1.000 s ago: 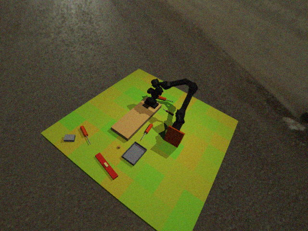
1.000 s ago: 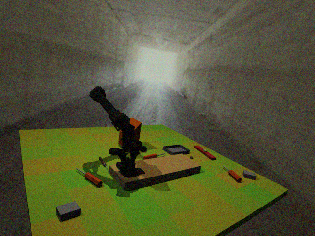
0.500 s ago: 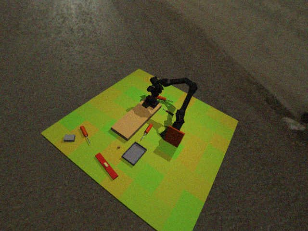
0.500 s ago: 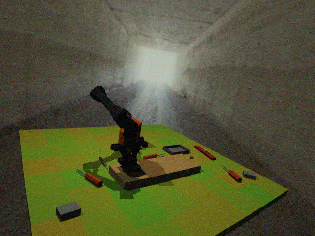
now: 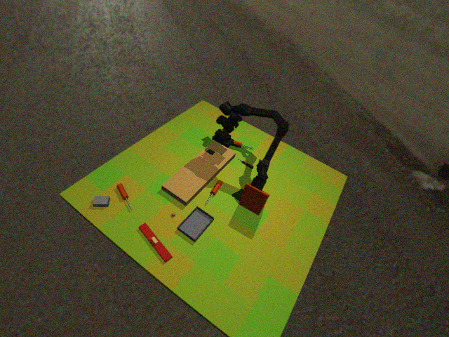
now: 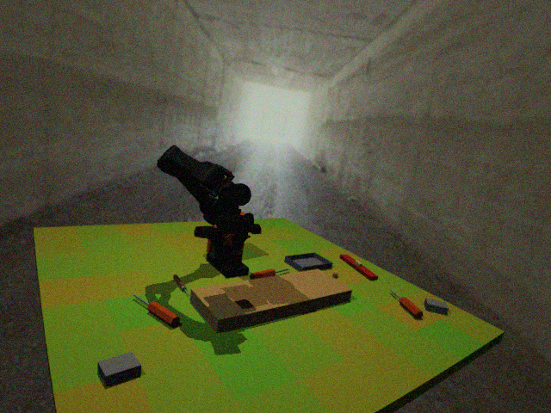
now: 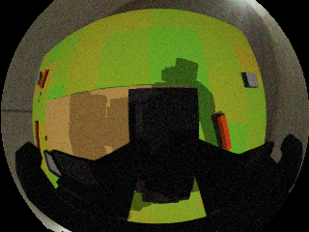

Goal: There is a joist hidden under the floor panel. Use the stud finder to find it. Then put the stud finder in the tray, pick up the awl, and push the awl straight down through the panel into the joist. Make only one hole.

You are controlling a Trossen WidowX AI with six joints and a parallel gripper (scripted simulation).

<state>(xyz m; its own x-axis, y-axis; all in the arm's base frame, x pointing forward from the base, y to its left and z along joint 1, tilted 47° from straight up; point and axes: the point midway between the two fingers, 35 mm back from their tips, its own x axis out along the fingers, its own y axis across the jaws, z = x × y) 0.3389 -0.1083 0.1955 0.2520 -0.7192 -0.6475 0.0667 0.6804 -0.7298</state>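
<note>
The stud finder lies 20 mm behind my gripper tip and 20 mm above it. Also, from my gripper tip: grey tray: 160 mm behind, 530 mm to the left, 150 mm below; then tan cube: 30 mm behind, 550 mm to the left, 160 mm below; then awl: 170 mm behind, 50 mm to the right, 160 mm below.
</note>
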